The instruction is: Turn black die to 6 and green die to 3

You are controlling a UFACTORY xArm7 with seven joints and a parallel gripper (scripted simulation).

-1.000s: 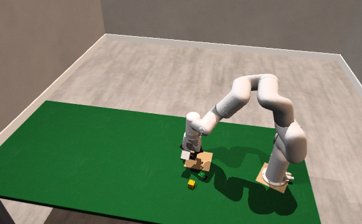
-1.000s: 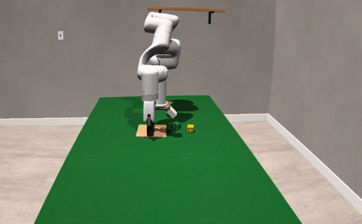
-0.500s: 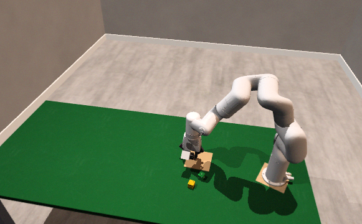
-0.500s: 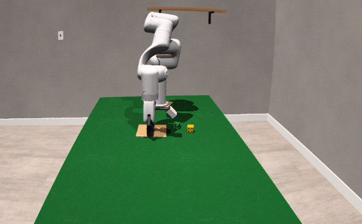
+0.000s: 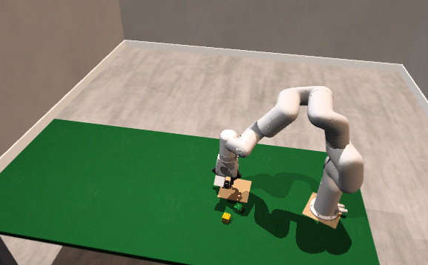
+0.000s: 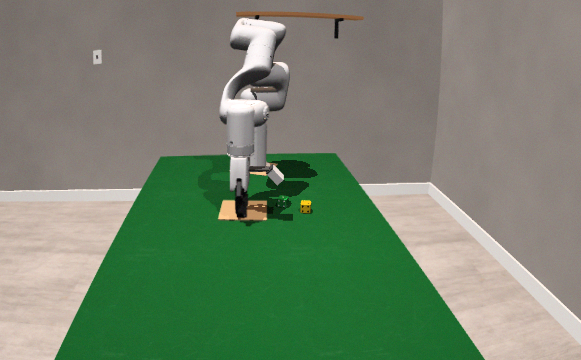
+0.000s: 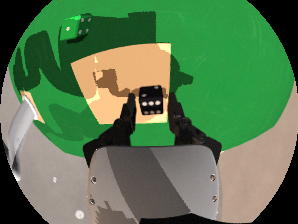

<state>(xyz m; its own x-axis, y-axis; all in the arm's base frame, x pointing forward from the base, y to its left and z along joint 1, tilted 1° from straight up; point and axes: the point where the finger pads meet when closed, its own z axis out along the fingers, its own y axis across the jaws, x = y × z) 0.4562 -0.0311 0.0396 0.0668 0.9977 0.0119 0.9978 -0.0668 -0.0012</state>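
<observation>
Now: the black die 20 mm below my hand. From my hand the other things lie so: green die: 80 mm behind, 120 mm to the left, 30 mm below; tan mat: 40 mm behind, 40 mm below; yellow die: 40 mm behind, 190 mm to the left, 30 mm below.
</observation>
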